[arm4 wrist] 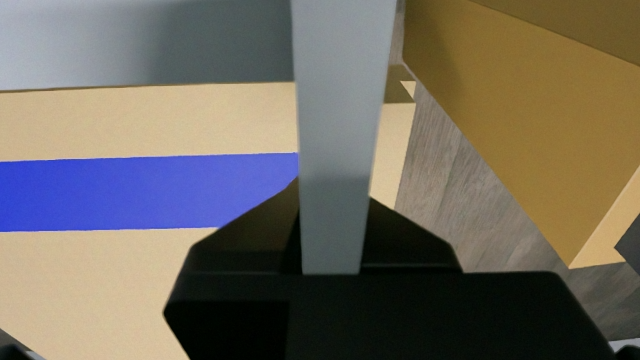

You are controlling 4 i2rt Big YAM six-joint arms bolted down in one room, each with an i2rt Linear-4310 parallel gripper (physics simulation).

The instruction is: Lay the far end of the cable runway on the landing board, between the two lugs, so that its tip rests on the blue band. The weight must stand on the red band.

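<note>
The cable runway shows as a grey slab (125, 45) at the upper left and a light grey bar (340, 100) running down the middle. My arm4 gripper (332, 230) is black and shut on this bar. The landing board (100, 290) is pale tan, with a blue band (125, 195) across it. The slab's lower edge is over the tan part above the band in the view; whether it touches the board cannot be told. The bar and fingers hide the band's right end. The lugs cannot be made out clearly. The weight, the red band and the arm1, arm2 and arm3 grippers do not show.
A large ochre block (525, 115) stands to the right of the landing board, with a strip of grey-brown wood floor (450, 190) between them. A dark piece (631, 245) shows at the right edge of the view.
</note>
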